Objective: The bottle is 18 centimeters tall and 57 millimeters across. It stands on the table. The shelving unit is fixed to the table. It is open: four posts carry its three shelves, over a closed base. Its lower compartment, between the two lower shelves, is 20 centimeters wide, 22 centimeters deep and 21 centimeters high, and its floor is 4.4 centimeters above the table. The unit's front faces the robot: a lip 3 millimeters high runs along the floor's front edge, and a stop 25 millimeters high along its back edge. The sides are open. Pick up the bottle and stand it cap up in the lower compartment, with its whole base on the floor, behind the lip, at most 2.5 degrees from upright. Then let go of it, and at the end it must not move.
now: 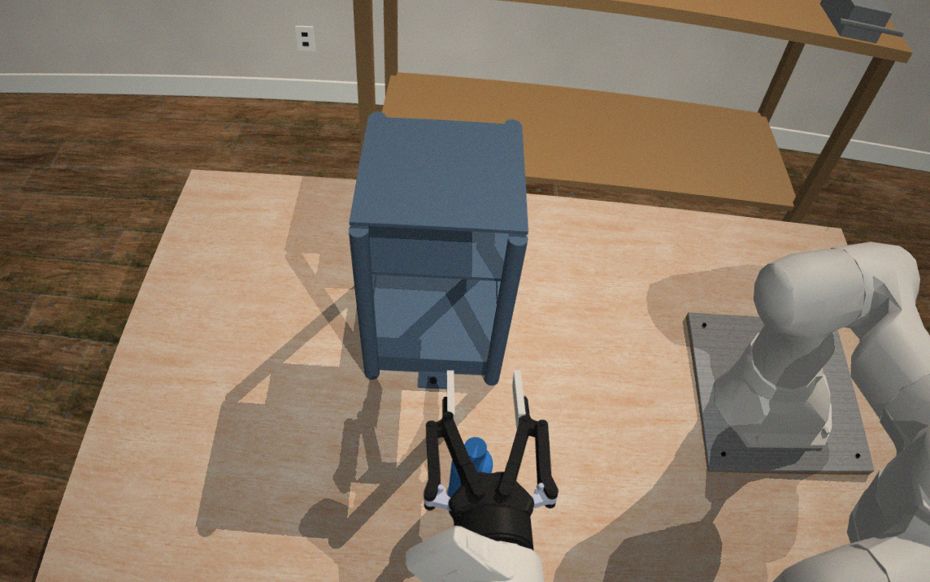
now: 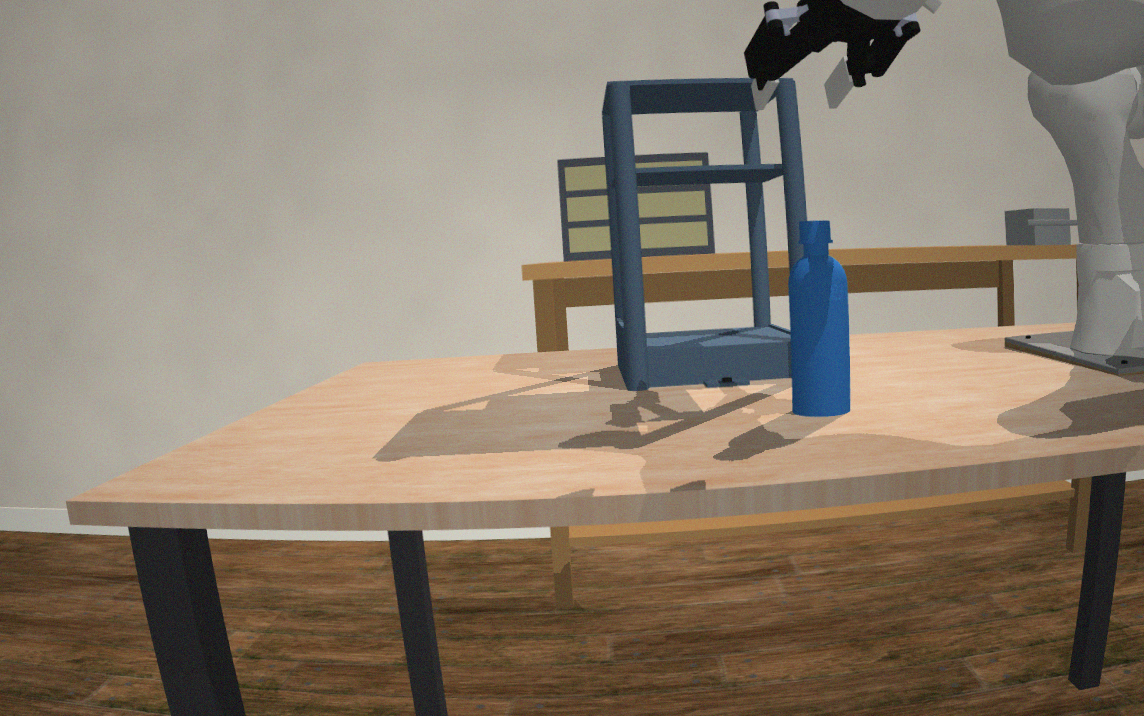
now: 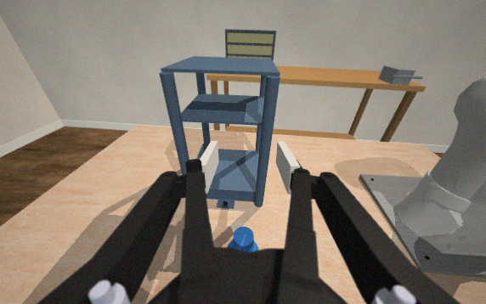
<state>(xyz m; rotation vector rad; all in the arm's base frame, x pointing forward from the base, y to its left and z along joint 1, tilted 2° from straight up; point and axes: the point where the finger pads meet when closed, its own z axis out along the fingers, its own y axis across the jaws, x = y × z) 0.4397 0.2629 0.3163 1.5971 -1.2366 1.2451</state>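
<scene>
Now: hand 20 cm above the blue bottle. The rest, counted from my hand: blue shelving unit (29 cm to the right, 13 cm below, 13 cm ahead).
</scene>
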